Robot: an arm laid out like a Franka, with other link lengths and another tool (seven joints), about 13 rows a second.
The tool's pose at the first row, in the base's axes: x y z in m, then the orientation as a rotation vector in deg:
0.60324, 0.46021, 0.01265, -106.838, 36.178, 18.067
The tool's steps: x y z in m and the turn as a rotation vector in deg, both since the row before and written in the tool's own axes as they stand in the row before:
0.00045, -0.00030, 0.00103, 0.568, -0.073, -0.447
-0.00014, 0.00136, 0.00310, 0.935, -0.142, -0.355
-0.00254, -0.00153, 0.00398, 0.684, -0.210, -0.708
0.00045, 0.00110, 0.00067, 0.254, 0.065, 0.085
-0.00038, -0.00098, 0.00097, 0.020, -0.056, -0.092
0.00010, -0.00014, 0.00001, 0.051, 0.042, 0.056
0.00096, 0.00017, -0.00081, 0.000, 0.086, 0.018
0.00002, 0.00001, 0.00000, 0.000, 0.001, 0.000
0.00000, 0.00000, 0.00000, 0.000, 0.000, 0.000
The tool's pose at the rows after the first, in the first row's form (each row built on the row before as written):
0.60386, 0.46112, 0.01227, -106.393, 35.734, 17.633
0.60325, 0.46367, 0.01013, -105.554, 35.349, 17.191
0.60234, 0.46843, 0.01119, -105.028, 34.575, 16.668
0.60219, 0.46867, 0.00986, -104.778, 34.711, 16.578
0.60249, 0.46991, 0.01051, -104.769, 34.587, 16.560
0.60265, 0.46993, 0.01057, -104.716, 34.671, 16.542
0.60328, 0.46888, 0.01024, -104.732, 34.747, 16.477
0.60329, 0.46887, 0.01022, -104.732, 34.748, 16.476
0.60329, 0.46887, 0.01022, -104.732, 34.748, 16.476

